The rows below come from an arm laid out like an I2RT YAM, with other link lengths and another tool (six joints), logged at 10 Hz.
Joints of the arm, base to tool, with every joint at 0 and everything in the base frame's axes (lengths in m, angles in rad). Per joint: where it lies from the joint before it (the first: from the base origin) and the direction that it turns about. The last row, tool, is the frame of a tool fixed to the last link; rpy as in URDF.
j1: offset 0 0 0.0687 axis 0 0 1
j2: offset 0.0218 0.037 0.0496 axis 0 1 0
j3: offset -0.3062 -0.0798 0 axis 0 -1 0
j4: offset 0.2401 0.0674 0.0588 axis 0 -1 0
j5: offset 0.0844 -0.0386 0.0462 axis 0 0 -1
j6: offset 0.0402 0 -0.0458 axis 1 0 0
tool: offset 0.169 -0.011 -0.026 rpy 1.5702 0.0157 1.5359
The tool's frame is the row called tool.
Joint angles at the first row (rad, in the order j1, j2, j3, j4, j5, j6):
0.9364, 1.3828, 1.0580, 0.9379, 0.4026, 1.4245
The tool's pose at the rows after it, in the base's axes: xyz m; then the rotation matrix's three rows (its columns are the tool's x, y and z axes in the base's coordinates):
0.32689 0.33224 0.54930; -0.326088 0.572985 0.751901; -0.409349 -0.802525 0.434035; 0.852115 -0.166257 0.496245
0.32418 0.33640 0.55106; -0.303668 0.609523 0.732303; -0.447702 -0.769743 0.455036; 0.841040 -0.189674 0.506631
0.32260 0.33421 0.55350; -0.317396 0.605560 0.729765; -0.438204 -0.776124 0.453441; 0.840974 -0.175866 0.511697
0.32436 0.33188 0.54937; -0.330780 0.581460 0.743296; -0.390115 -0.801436 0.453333; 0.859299 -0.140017 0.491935
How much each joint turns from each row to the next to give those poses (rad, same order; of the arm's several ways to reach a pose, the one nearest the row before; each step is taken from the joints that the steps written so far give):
-0.0136, 0.0160, 0.0049, -0.0097, -0.0591, 0.1358
-0.0057, 0.0078, 0.0004, 0.0126, -0.0331, 0.0478
-0.0009, -0.0072, -0.0003, -0.0010, -0.0024, -0.0169
-0.0012, -0.0154, -0.0016, -0.0361, 0.0089, -0.0417

